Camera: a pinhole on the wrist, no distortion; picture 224 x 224 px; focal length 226.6 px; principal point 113.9 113.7 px. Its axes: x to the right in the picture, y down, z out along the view. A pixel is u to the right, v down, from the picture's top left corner.
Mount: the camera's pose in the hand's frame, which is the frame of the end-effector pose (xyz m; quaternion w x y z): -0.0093 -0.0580 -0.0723 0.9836 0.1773 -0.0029 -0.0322
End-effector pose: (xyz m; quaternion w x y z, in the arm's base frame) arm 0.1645 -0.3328 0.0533 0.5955 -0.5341 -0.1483 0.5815
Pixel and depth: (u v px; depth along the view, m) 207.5 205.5 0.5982
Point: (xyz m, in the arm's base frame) -0.1938 0.1520 0.2111
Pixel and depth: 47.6 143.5 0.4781
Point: -0.1124 -0.2397 0.4018
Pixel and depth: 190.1 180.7 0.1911
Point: 0.1198 -0.2087 0.1388
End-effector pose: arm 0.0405 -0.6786 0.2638 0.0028 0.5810 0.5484 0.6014
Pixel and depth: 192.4 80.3 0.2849
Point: 0.0113 -0.4276 0.1365
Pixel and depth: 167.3 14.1 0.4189
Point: -0.0456 -0.3133 -0.0113
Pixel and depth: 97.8 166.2 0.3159
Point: 0.1639 -0.4966 0.1070
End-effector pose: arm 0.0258 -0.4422 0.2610 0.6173 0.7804 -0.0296 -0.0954
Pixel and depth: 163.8 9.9 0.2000
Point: 0.0200 -0.4747 0.0304
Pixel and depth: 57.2 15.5 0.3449
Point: -0.1419 -0.5411 -0.0731
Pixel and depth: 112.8 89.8 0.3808
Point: -0.0605 -0.6441 -0.0173
